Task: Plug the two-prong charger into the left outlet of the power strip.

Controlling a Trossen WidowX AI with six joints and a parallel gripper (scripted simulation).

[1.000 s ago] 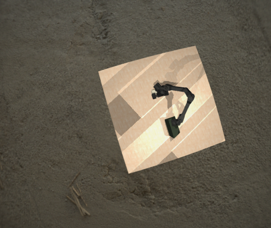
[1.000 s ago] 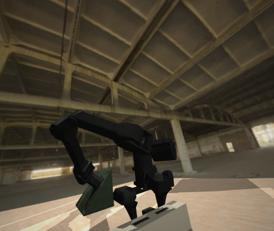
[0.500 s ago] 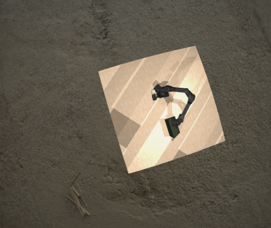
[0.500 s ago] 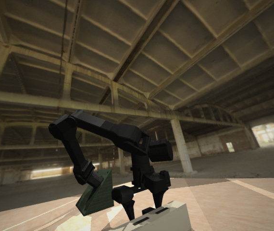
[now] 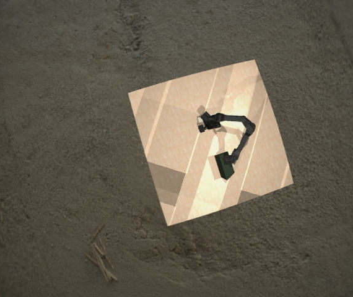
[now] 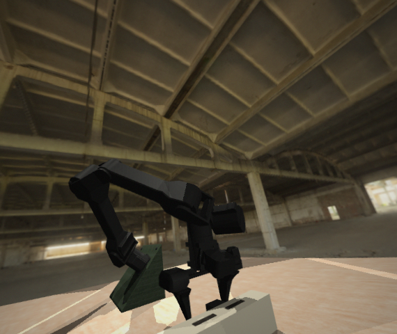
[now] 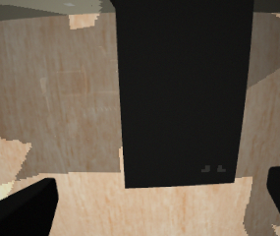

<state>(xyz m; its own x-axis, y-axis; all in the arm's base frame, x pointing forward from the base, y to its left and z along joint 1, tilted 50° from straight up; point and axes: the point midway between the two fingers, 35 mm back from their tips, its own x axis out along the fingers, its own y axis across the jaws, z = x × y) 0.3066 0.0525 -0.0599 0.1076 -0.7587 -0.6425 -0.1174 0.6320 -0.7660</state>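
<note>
Right now the black two-prong charger is 60 mm ahead of my gripper tip, 10 mm to the left of it and 10 mm above it.
</note>
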